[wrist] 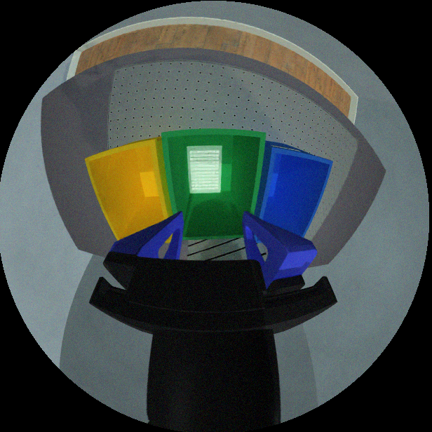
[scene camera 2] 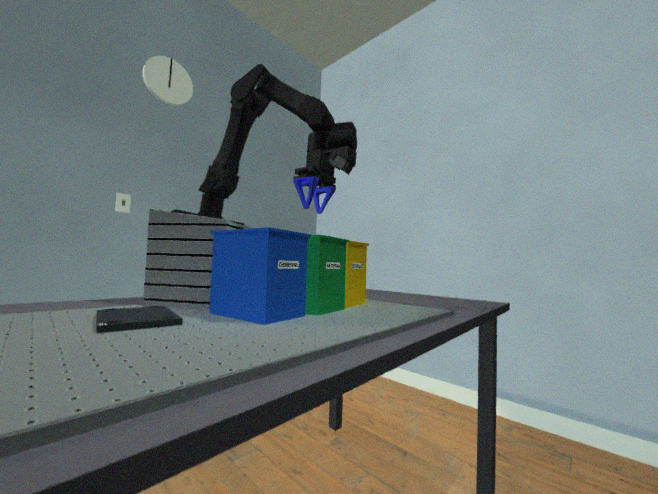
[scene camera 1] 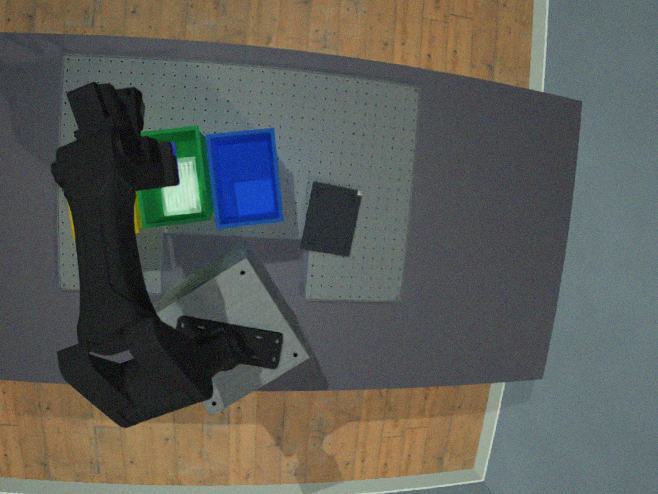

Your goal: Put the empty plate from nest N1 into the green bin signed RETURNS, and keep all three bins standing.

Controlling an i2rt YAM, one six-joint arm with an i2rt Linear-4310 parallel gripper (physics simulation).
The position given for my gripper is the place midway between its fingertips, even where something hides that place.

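Observation:
Scene camera 1: my gripper (scene camera 1: 157, 169), green bin (scene camera 1: 189, 141), white well plate (scene camera 1: 183, 199), blue bin (scene camera 1: 243, 166), dark nest (scene camera 1: 331, 218). Scene camera 2: blue bin (scene camera 2: 258, 275), green bin (scene camera 2: 326, 256), yellow bin (scene camera 2: 356, 252). Wrist view: white well plate (wrist: 203, 161), green bin (wrist: 211, 215), blue bin (wrist: 292, 181).

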